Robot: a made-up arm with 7 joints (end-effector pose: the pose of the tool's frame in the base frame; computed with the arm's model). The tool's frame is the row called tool. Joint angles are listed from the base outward.
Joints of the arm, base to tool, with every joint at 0 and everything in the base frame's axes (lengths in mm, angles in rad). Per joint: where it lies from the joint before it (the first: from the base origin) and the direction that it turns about. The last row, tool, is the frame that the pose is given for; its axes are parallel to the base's.
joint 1: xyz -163.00 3.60 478.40 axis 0 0 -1
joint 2: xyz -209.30 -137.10 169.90 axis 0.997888 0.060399 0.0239
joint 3: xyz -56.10 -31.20 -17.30 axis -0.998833 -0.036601 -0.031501
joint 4: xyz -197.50 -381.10 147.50 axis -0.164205 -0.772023 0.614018
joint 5: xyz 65.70 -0.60 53.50 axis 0 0 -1
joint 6: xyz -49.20 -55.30 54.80 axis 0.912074 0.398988 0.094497
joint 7: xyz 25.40 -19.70 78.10 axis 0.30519 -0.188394 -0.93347
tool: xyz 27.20 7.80 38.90
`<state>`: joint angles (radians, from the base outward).
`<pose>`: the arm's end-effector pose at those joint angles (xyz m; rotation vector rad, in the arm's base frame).
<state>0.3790 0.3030 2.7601 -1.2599 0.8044 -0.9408 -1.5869</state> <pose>-0.3618 0.3935 0.7532 -1.0895 1.5158 -2.4640</pose>
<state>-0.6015 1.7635 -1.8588 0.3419 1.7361 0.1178 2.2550</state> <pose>-0.8165 -0.0908 0.4605 1.8968 -2.1686 0.2475</pose>
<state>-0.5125 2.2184 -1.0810 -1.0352 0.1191 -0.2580 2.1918</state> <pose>-0.7424 0.1730 0.4013 -0.2154 2.7948 0.0561</pose>
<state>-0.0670 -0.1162 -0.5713 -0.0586 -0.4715 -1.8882 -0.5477</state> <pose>-0.5689 -0.6115 0.7013 -1.4249 -0.6818 0.2560</pose>
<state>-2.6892 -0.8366 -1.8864 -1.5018 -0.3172 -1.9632 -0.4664</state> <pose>0.3765 0.3192 0.3839 0.7601 0.4394 -2.5179</pose>
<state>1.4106 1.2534 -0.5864 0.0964 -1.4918 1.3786 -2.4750</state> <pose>-0.5207 0.2170 0.1563 1.6078 1.5305 -1.9653</pose>
